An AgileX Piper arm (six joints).
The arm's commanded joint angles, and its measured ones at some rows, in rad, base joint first. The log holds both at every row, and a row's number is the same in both.
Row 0, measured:
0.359 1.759 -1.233 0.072 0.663 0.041
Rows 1 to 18, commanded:
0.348 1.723 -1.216 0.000 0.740 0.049
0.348 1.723 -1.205 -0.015 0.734 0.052
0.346 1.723 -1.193 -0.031 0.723 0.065
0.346 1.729 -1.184 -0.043 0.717 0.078
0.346 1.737 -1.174 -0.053 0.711 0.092
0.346 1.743 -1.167 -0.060 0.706 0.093
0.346 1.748 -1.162 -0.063 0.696 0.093
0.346 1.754 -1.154 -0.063 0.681 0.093
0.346 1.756 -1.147 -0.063 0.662 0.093
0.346 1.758 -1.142 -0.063 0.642 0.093
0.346 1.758 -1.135 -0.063 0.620 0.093
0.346 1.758 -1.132 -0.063 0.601 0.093
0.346 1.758 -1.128 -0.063 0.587 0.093
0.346 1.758 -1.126 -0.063 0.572 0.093
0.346 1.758 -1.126 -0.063 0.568 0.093
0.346 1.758 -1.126 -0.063 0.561 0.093
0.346 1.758 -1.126 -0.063 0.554 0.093
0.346 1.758 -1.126 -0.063 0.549 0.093
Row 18, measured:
0.354 1.760 -1.130 -0.053 0.586 0.087
